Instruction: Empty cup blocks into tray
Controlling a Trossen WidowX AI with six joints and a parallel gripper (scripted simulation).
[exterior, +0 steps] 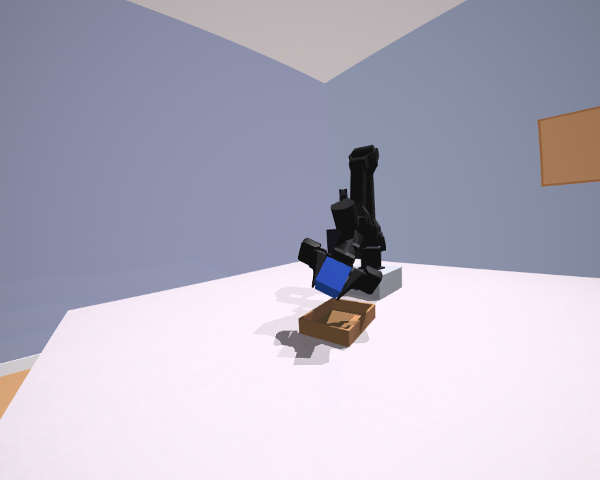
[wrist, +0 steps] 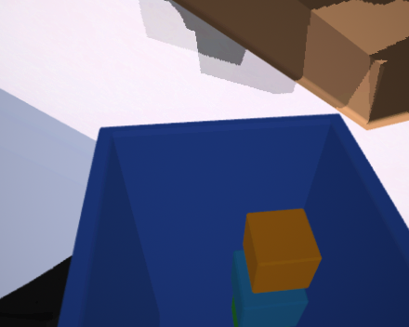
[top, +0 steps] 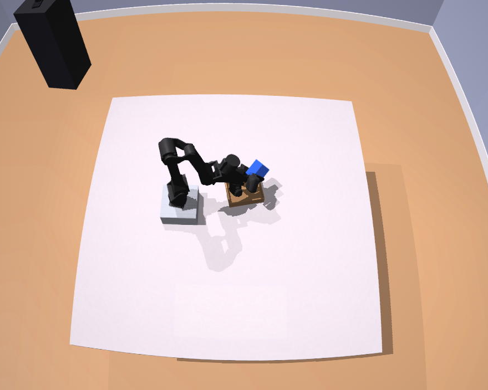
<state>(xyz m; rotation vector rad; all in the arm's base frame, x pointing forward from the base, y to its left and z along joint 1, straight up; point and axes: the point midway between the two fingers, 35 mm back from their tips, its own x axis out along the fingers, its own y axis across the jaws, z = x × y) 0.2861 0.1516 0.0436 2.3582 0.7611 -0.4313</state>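
The orange block lies 3 cm behind my gripper tip. From my gripper tip the other things lie so: tall blue square cup: 1 cm behind, 1 cm to the left, 3 cm above.
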